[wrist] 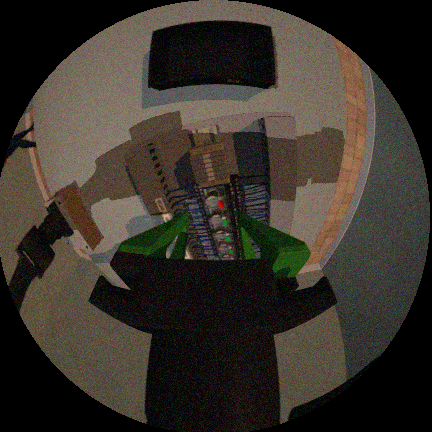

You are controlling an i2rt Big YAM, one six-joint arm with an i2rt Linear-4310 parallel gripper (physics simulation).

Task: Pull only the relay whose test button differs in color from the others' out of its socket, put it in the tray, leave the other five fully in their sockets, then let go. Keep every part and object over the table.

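Pixels of known places: gripper, fingertip midpoint: (212,216); arm's base, origin of the base link: (59,218).
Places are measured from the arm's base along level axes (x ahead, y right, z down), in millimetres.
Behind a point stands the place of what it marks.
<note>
A relay with a red test button (220,204) @[x 487, y 49, z -6 mm] sits in the row of sockets inside the open wired cabinet, at the middle of the wrist view. Below it in the same row are relays with green buttons, among them one (224,222) @[x 487, y 78, z -6 mm] and another (228,239) @[x 488, y 112, z -6 mm]; the lower end of the row is hidden by the gripper body. My gripper (212,216) @[x 484, y 35, z -51 mm] is open, its green fingers apart on either side of the row in view, with nothing held. Its height above the relays is hard to tell. The dark tray (212,55) @[x 519, y -165, z 60 mm] stands beyond the cabinet at the top of the view.
Cabinet walls and bundles of blue wires flank the relay row. A tan block-like part (210,162) @[x 483, y 0, z 17 mm] sits above the red-button relay. A brown and white box (79,215) @[x 88, y 27, z 34 mm] with a black arm-like part is at the left. The table's wooden edge (354,125) runs down the right.
</note>
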